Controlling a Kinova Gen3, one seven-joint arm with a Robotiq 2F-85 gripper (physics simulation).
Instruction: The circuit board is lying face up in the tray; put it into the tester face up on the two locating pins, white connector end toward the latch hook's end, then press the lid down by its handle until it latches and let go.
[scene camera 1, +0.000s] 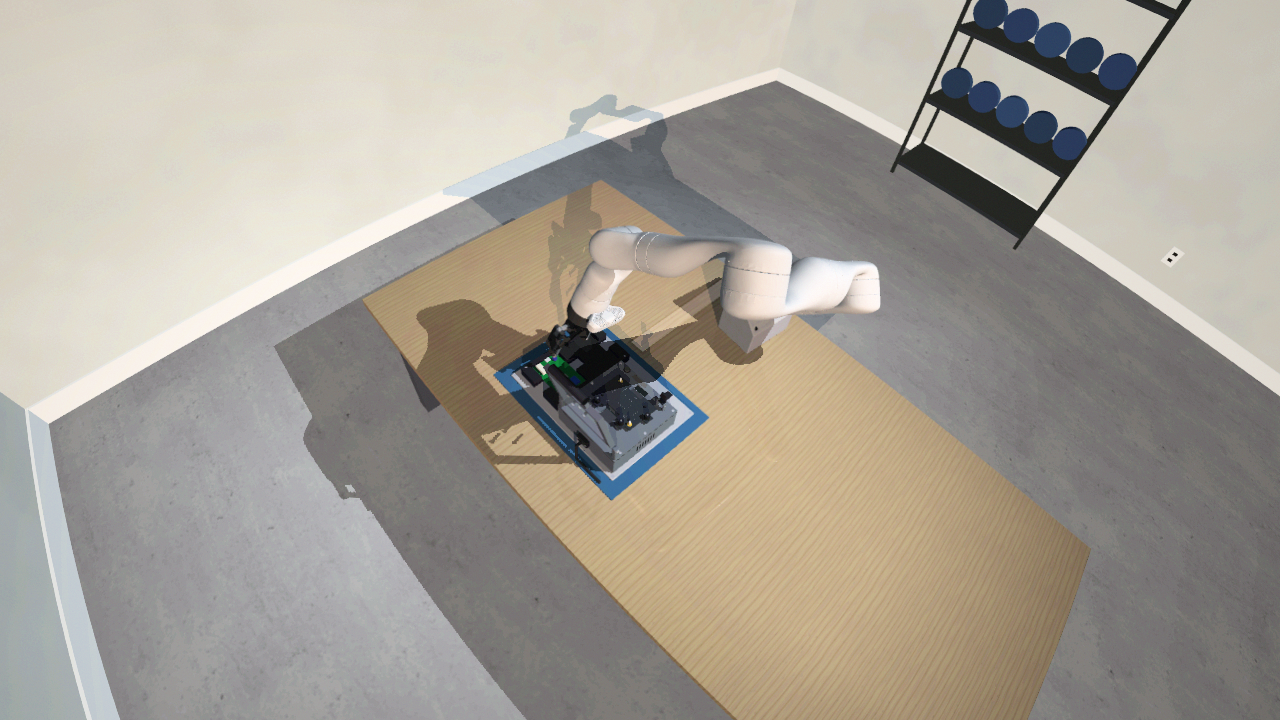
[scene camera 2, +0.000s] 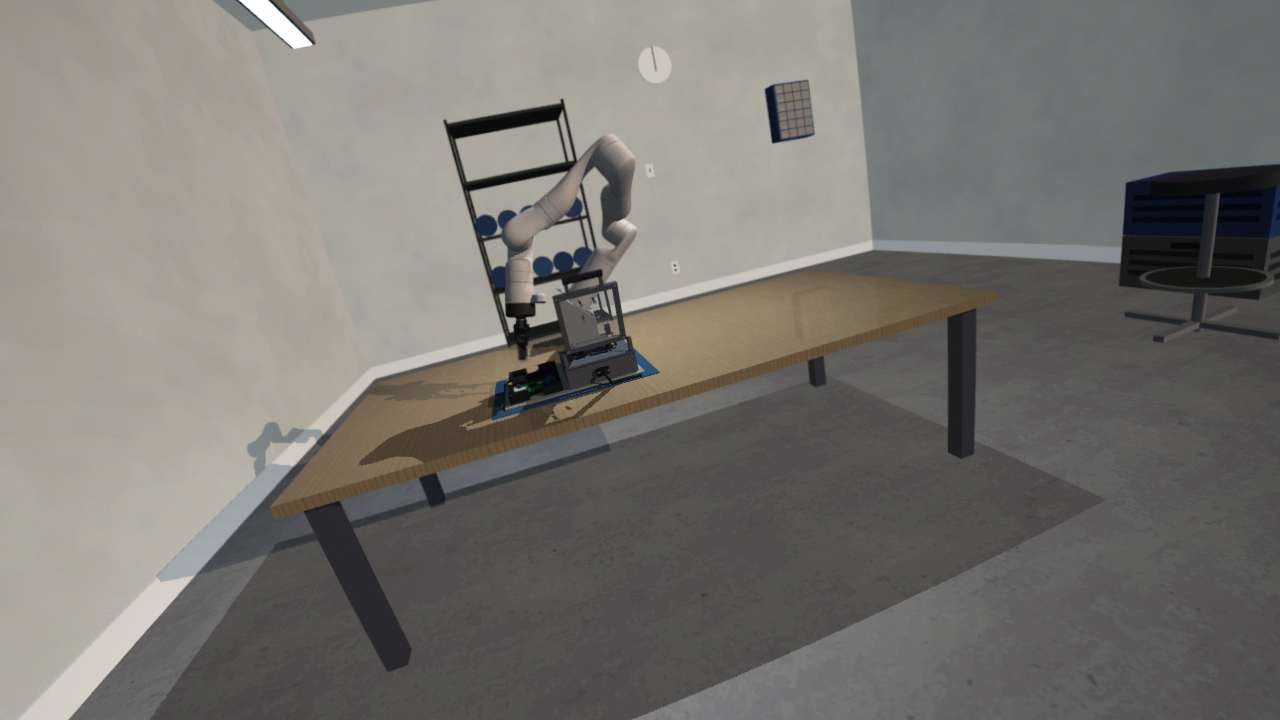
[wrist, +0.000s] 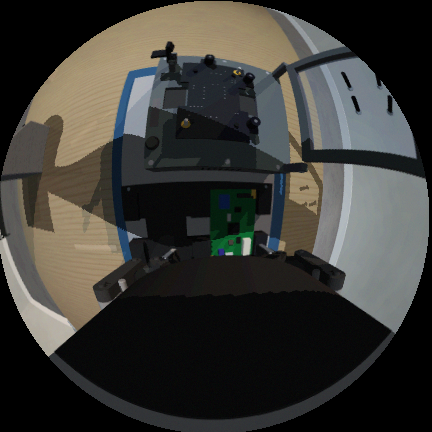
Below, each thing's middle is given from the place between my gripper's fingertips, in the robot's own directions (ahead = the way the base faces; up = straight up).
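Scene:
My hand is 60 mm above the green circuit board (wrist: 231, 222), 40 mm short of it and 10 mm to the right of it. Going by their middles, the board is the nearest to my hand of the things named here. As for the clear lid (scene camera 2: 591, 317), I find it 100 mm above my hand, 140 mm ahead of it and 180 mm to the left of it.

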